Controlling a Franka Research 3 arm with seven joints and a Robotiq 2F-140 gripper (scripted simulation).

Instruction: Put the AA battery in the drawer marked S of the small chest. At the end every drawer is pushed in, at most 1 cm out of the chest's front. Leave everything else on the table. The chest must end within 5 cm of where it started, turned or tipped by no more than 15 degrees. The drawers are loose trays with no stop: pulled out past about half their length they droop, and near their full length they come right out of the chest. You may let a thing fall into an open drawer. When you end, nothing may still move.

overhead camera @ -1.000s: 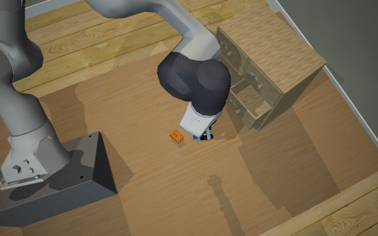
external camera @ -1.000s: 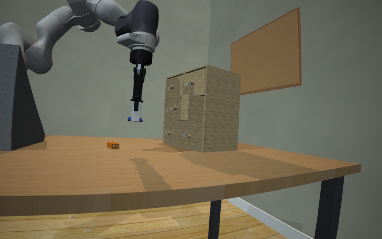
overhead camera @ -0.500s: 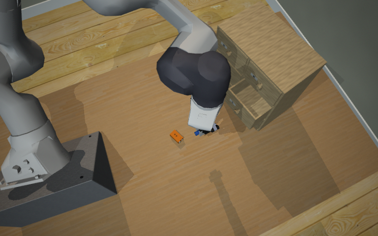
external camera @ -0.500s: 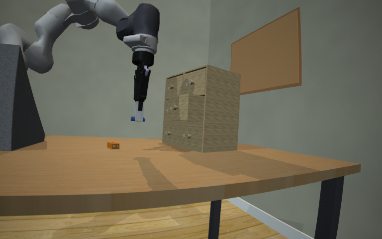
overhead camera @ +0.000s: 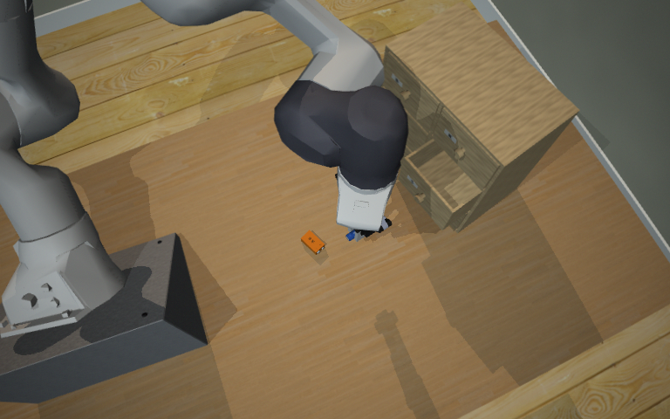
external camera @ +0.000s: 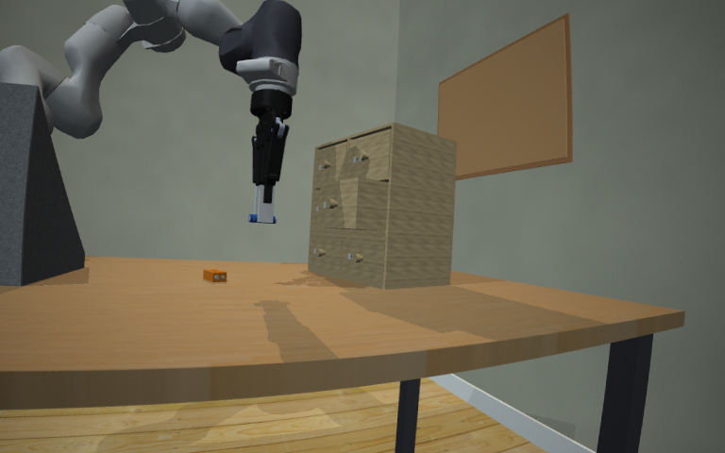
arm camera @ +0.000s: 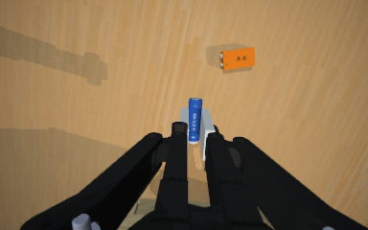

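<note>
The drawer is 22 cm ahead of my hand, 4 cm to the left of it and 1 cm below it. The rest, counted from my hand: small orange object 8 cm behind, 3 cm to the left, 14 cm below; blue AA battery 3 cm below.
</note>
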